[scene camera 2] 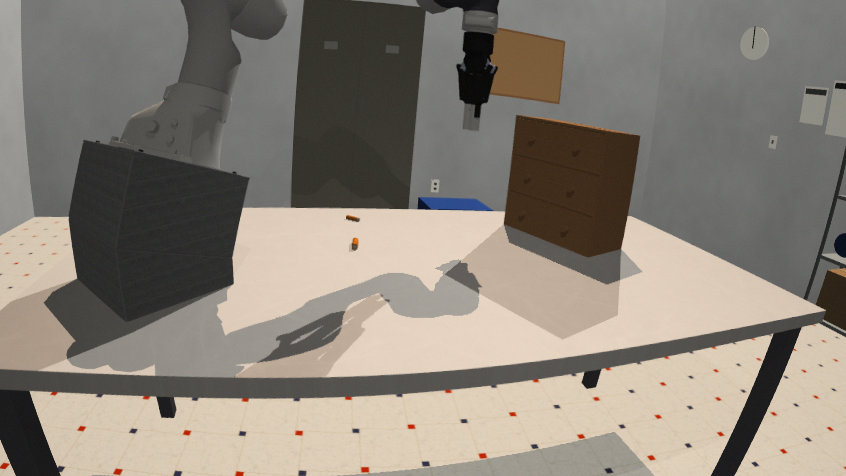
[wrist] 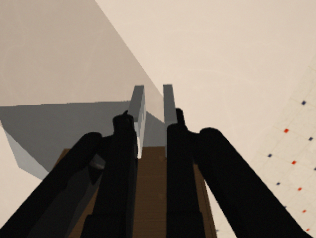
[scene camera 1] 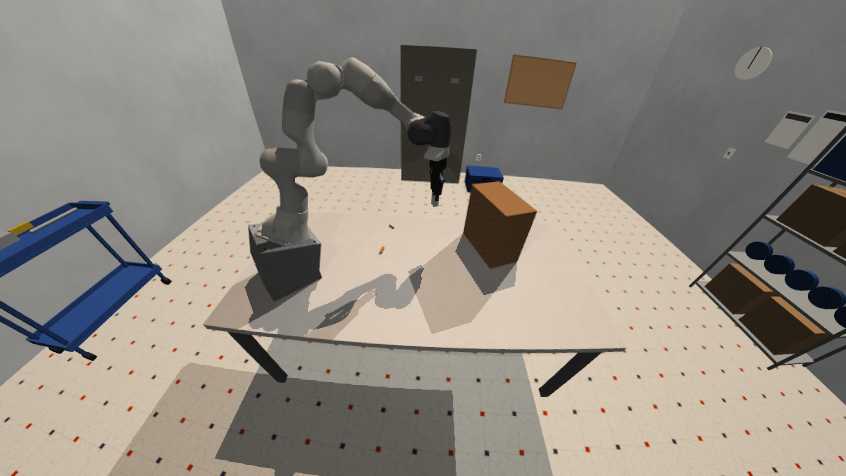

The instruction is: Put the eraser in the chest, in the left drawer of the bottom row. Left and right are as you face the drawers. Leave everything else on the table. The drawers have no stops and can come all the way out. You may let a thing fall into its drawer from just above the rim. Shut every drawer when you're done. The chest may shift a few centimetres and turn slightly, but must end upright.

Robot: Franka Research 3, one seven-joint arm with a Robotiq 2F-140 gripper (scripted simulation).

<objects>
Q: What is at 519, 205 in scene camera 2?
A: A drawer.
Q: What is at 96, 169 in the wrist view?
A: My gripper.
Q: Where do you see a drawer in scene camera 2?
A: At 542, 135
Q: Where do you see a drawer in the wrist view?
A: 149, 207
</objects>
